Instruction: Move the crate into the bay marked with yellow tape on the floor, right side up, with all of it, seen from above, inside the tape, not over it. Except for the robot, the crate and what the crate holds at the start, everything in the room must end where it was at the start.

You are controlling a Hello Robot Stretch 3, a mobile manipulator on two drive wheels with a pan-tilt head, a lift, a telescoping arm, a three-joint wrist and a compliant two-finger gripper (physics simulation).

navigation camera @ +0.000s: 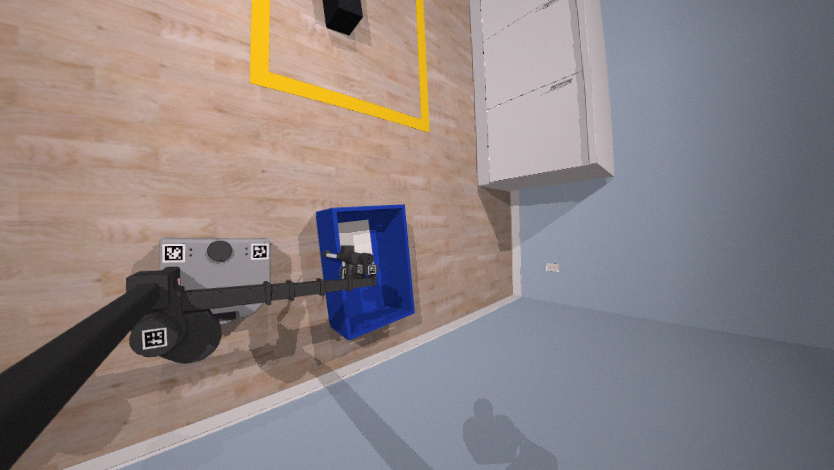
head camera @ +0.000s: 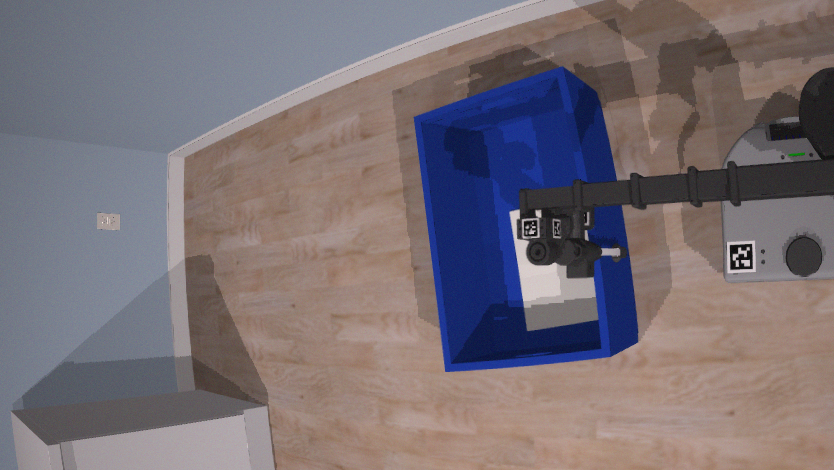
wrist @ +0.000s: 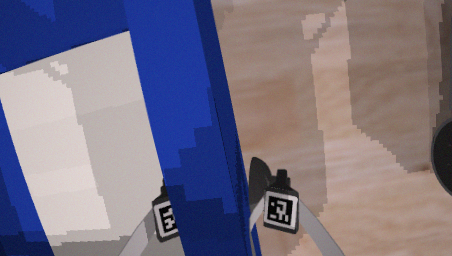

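Where they show: gripper, between the fingertips: (navigation camera: 330, 253); robot's base, origin of its link: (navigation camera: 219, 249) (head camera: 801, 255).
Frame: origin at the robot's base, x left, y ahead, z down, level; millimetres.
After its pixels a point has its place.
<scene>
The blue crate (head camera: 455, 245) @[x -811, y -53, z -145 mm] (navigation camera: 402, 256) @[x -810, y -44, z -181 mm] (wrist: 175, 75) @[x -440, y -91, z -220 mm] stands upright on the floor beside the robot, outside the yellow tape (navigation camera: 344, 102) @[x -530, y 800, z -1 mm]. A pale rectangular thing (head camera: 539, 280) @[x -650, y 34, z -25 mm] (navigation camera: 356, 228) @[x -611, y 106, z -25 mm] (wrist: 50, 150) @[x -659, y -35, z -25 mm] lies inside it. My gripper (head camera: 606, 252) @[x -436, y -22, z -108 mm] (navigation camera: 335, 255) @[x -436, y -22, z -108 mm] (wrist: 225, 178) @[x -436, y -22, z -108 mm] points down and is shut on the crate's wall on the side facing my base. One finger is outside, against the wall in the wrist view. The other is inside, and its pad is hidden by the wall.
A black block (navigation camera: 344, 20) @[x -466, y 1201, z -94 mm] stands on the floor inside the tape outline. A white cabinet (head camera: 157, 443) @[x -1705, y 568, z -524 mm] (navigation camera: 536, 140) @[x -1697, y 749, z -545 mm] stands along the wall, beyond the crate and beside the taped bay. My base (head camera: 758, 216) @[x -91, y -77, z -160 mm] (navigation camera: 192, 271) @[x 80, y -65, z -160 mm] is close to the crate. A room wall with a white baseboard runs near the crate.
</scene>
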